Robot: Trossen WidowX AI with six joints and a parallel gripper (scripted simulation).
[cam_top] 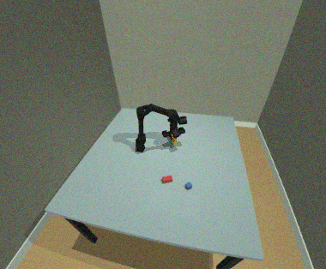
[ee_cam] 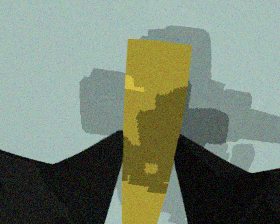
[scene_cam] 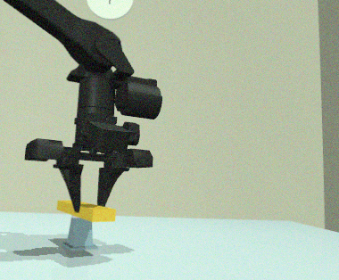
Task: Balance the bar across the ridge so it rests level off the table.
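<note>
The yellow bar lies 20 mm to the left of my gripper tip and 10 mm behind it. The rest, counted from my gripper tip: blue cube: 400 mm to the right, 170 mm ahead, 40 mm below; then red block: 380 mm to the right, 40 mm below, 20 mm ahead.
</note>
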